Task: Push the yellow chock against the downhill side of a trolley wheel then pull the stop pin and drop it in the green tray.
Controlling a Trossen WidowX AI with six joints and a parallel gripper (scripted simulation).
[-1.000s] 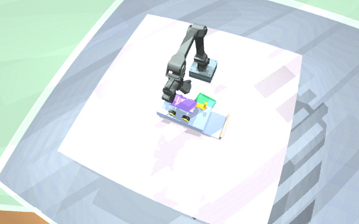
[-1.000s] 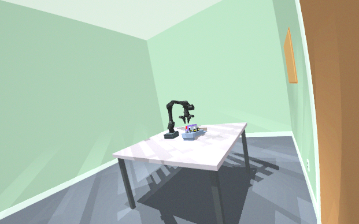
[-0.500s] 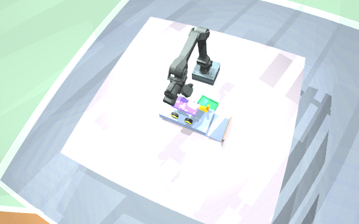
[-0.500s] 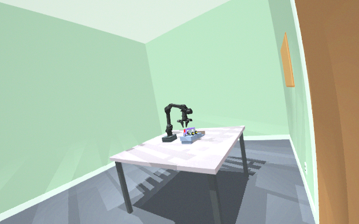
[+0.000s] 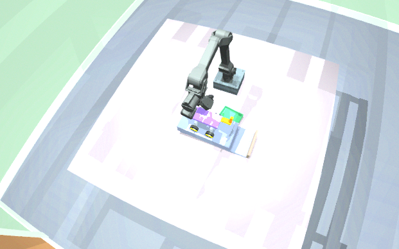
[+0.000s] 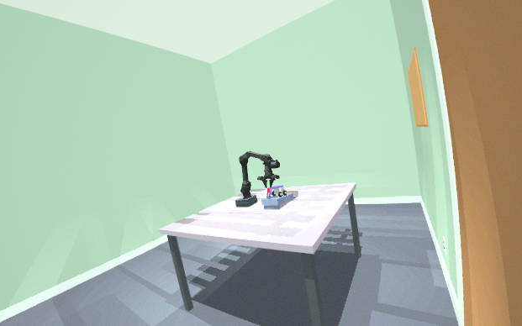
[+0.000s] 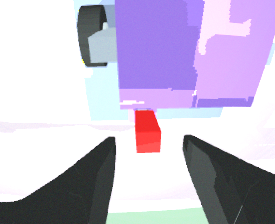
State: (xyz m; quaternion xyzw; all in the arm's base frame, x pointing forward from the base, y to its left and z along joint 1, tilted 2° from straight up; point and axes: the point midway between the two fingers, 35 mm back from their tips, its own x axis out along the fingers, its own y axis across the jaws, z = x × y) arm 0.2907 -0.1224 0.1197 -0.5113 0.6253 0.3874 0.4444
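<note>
Now: gripper tip 10 mm to the left of the red-headed stop pin and 40 mm above it. Round my gripper tip: pale blue ramp: 30 mm ahead, 80 mm to the left, 120 mm below; purple trolley: 30 mm ahead, 80 mm to the left, 60 mm below; yellow chock: 10 mm behind, 180 mm to the left, 80 mm below.
</note>
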